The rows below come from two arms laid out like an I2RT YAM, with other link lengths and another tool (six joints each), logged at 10 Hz.
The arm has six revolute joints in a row. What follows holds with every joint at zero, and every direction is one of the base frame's.
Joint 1 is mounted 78.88 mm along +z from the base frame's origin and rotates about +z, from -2.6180 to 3.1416 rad.
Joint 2 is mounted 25.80 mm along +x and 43.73 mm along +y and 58.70 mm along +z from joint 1 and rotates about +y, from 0.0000 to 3.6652 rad.
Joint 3 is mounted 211.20 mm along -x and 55.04 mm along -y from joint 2 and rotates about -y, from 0.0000 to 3.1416 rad.
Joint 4 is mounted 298.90 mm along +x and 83.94 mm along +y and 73.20 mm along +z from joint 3 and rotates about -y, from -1.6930 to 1.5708 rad.
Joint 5 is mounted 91.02 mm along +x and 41.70 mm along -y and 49.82 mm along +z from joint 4 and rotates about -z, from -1.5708 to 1.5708 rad.
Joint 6 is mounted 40.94 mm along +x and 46.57 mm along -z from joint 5 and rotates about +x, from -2.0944 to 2.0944 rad.
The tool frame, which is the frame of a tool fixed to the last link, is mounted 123.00 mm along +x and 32.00 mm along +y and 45.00 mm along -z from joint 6; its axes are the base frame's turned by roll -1.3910, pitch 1.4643 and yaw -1.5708 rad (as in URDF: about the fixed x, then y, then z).
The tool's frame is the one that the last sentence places.
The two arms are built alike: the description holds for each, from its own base.
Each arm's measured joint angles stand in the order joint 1, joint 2, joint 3, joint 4, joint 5, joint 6.
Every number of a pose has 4 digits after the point. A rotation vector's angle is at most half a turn.
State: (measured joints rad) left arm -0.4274 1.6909 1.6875 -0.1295 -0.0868 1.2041; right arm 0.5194 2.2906 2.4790 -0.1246 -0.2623 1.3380
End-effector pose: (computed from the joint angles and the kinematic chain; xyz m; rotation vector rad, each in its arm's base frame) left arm 0.5868 -0.1591 0.4032 1.2979 1.3729 0.4605; right arm 0.5285 0.4437 0.4633 0.4645 1.8421 1.4045
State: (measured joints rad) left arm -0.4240 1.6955 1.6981 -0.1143 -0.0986 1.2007; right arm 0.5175 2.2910 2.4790 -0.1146 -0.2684 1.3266
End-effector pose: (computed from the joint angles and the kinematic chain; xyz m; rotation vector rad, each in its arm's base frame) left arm 0.5881 -0.1554 0.4101 1.2721 1.3689 0.4743; right arm 0.5280 0.4432 0.4647 0.4468 1.8328 1.4031
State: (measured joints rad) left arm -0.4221 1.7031 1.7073 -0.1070 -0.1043 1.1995; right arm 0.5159 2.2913 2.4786 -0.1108 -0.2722 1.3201
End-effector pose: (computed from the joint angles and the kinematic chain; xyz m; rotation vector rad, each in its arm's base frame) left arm 0.5899 -0.1539 0.4125 1.2607 1.3679 0.4811; right arm 0.5281 0.4428 0.4649 0.4379 1.8297 1.4009
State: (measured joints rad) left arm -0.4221 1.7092 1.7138 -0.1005 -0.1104 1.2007; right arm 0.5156 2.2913 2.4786 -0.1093 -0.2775 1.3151
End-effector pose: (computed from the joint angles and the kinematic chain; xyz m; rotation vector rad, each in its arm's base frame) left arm 0.5911 -0.1534 0.4143 1.2533 1.3663 0.4883; right arm 0.5273 0.4431 0.4649 0.4284 1.8297 1.4009
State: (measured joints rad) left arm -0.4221 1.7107 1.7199 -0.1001 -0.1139 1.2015; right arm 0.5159 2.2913 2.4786 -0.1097 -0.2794 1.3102
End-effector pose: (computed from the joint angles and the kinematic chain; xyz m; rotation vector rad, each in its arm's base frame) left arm 0.5911 -0.1528 0.4169 1.2484 1.3646 0.4927; right arm 0.5269 0.4435 0.4645 0.4224 1.8303 1.3984
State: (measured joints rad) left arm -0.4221 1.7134 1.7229 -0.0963 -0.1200 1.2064; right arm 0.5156 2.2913 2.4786 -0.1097 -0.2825 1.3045
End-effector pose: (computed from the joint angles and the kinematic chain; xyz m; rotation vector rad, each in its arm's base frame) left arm 0.5916 -0.1521 0.4183 1.2455 1.3635 0.5023; right arm 0.5265 0.4437 0.4642 0.4150 1.8306 1.3959
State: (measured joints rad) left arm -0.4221 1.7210 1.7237 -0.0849 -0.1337 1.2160; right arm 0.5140 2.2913 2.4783 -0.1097 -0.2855 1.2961
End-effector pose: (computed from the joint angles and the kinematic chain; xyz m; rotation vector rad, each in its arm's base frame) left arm 0.5934 -0.1507 0.4177 1.2412 1.3652 0.5215; right arm 0.5267 0.4432 0.4636 0.4067 1.8301 1.3902
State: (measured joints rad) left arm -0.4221 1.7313 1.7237 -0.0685 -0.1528 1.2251; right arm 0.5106 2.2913 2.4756 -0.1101 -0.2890 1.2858
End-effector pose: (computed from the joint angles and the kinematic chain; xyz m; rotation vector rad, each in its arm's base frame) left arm 0.5960 -0.1488 0.4164 1.2322 1.3695 0.5448; right arm 0.5279 0.4421 0.4616 0.3990 1.8315 1.3810
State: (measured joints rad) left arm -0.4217 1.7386 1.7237 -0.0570 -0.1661 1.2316; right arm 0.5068 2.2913 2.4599 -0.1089 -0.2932 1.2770
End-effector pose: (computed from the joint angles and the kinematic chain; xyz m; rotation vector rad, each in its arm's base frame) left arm 0.5978 -0.1472 0.4154 1.2259 1.3729 0.5613; right arm 0.5311 0.4417 0.4533 0.3970 1.8448 1.3681
